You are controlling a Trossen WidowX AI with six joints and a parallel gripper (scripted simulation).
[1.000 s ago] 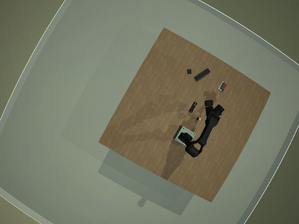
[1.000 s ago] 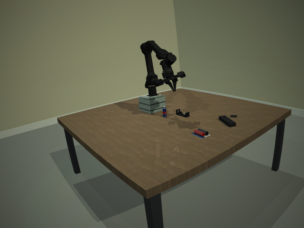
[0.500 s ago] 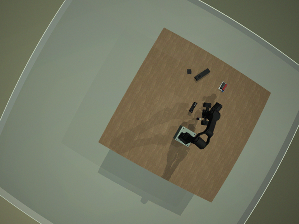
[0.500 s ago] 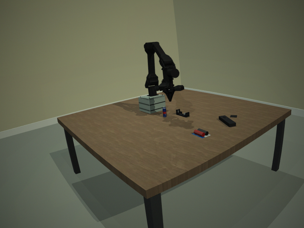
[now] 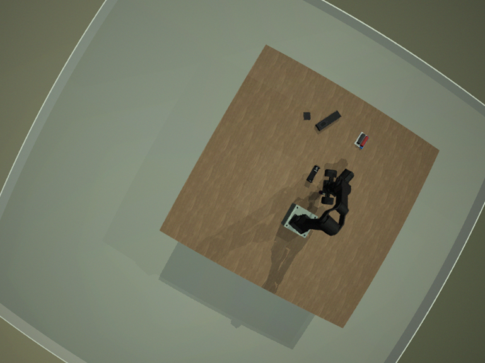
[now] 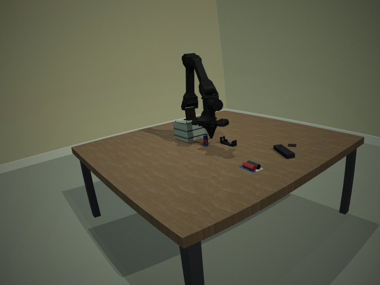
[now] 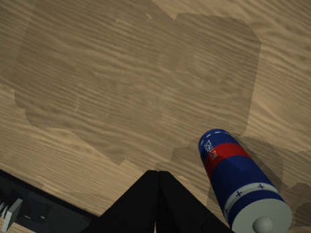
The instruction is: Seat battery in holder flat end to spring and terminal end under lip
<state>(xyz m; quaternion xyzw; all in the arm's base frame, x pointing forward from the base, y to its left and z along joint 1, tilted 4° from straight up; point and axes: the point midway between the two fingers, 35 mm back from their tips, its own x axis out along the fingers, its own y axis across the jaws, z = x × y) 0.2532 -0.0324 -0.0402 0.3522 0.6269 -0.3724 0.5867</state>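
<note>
My gripper tip is now 30 mm past the battery, 20 mm to the left of it and 10 mm above it. From my gripper tip the other things lie so: small card: 380 mm ahead, 50 mm to the right, 30 mm below; long black box: 340 mm ahead, 190 mm to the left, 30 mm below; small black square piece: 290 mm ahead, 310 mm to the left, 40 mm below.
</note>
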